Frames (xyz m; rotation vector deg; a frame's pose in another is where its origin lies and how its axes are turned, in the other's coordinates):
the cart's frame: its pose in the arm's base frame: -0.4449 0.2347 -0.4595 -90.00 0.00 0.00
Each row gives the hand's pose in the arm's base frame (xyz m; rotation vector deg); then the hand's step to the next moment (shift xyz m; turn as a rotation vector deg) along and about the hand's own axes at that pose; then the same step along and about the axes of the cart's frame.
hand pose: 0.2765 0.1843 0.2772 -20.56 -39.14 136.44
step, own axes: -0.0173 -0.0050 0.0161 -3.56 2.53 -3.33
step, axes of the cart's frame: 0.0092 -0.0175 -0.0138 2.83 3.86 -2.69
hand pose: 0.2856 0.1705 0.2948 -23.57 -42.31 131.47
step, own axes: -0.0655 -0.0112 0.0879 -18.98 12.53 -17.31
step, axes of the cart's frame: 0.0112 -0.0817 -0.0730 15.38 19.66 -13.92
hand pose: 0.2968 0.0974 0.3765 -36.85 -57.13 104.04
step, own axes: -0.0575 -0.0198 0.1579 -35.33 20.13 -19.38
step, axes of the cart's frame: -0.0873 -0.1013 -0.1037 20.29 27.07 -29.74
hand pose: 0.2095 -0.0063 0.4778 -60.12 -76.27 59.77
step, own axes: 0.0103 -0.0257 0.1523 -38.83 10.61 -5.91
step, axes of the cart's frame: -0.1529 -0.0242 0.0025 6.72 18.84 -35.43
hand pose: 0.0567 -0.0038 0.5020 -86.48 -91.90 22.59
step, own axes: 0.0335 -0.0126 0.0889 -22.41 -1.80 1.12
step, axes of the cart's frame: -0.0713 0.0288 0.0571 -4.65 7.63 -20.66
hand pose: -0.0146 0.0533 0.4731 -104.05 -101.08 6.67
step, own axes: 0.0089 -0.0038 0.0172 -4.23 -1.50 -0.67
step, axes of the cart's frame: -0.0102 0.0093 0.0141 -1.50 0.18 -4.28
